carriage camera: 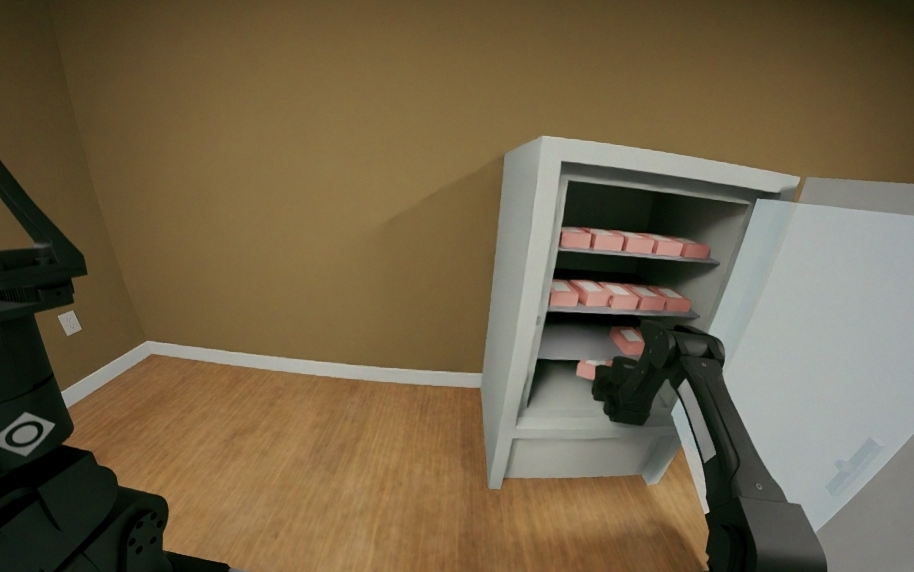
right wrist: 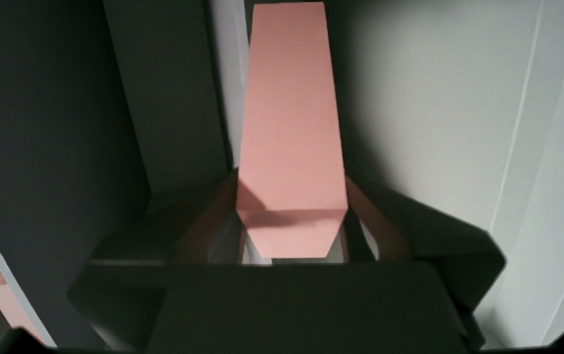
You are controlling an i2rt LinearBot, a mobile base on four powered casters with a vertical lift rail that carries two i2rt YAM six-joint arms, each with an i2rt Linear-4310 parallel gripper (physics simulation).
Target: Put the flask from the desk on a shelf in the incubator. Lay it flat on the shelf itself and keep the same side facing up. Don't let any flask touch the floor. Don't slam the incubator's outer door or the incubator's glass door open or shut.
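Frame: origin at the left arm's base, x ahead, y right, z down, level; metres.
Where they show: right gripper, fingertip midpoint: (carriage camera: 599,372) (right wrist: 291,175).
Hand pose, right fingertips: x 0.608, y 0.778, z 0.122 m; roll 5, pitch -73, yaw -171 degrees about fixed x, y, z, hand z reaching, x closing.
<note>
Each offset is from my right fingertips to the top centre of the thing. Level surfaces: height alone.
A pink flask @[dy +0.008, dx +0.040, dz -0.028 m] (carriage camera: 585,369) (right wrist: 292,110) is held by my right gripper (carriage camera: 601,377) (right wrist: 291,175), which is shut on its near end. In the carriage view the flask's pale label faces up. It appears just below the front edge of the third shelf @[dz -0.010 m] (carriage camera: 572,340), above the incubator's inner floor @[dz +0.182 m] (carriage camera: 562,397). The gripper hides its near end in the carriage view. Another flask @[dy +0.174, dx +0.145, dz -0.049 m] (carriage camera: 626,340) lies on the third shelf, partly behind the right arm. The white incubator (carriage camera: 522,269) stands open. My left gripper (carriage camera: 40,269) is open at the left edge; its fingertips are out of frame.
Rows of pink flasks stand on the top shelf (carriage camera: 711,261) and the second shelf (carriage camera: 690,315). The translucent glass door (carriage camera: 835,303) is swung open at the right, with the grey outer door (carriage camera: 859,195) behind it. The right forearm crosses in front of the glass door.
</note>
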